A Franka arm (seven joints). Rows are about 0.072 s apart.
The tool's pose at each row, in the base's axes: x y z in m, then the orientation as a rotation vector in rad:
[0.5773, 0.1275, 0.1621, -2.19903, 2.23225, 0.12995]
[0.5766, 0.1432, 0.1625, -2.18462, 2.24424, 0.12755]
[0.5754, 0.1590, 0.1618, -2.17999, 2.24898, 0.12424]
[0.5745, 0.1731, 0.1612, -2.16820, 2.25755, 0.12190]
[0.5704, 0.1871, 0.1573, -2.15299, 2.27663, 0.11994]
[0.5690, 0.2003, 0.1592, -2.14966, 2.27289, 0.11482]
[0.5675, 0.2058, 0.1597, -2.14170, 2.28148, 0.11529]
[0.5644, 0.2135, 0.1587, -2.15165, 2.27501, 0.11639]
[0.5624, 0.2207, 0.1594, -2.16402, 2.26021, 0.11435]
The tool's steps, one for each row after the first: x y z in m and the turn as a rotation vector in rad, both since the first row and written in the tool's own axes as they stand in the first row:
[-0.0157, 0.0009, 0.0006, 0.00256, -0.00043, 0.01184]
[-0.0314, 0.0023, 0.0024, 0.00417, 0.00096, 0.01606]
[-0.0454, 0.0034, 0.0039, 0.00696, 0.00022, 0.02517]
[-0.0591, 0.0074, 0.0089, 0.00611, 0.00302, 0.04072]
[-0.0723, 0.0091, 0.0079, 0.01199, 0.00154, 0.04040]
[-0.0778, 0.0107, 0.0078, 0.01144, 0.00171, 0.04789]
[-0.0854, 0.0138, 0.0095, 0.00924, 0.00299, 0.04053]
[-0.0926, 0.0160, 0.0094, 0.01135, 0.00260, 0.02821]

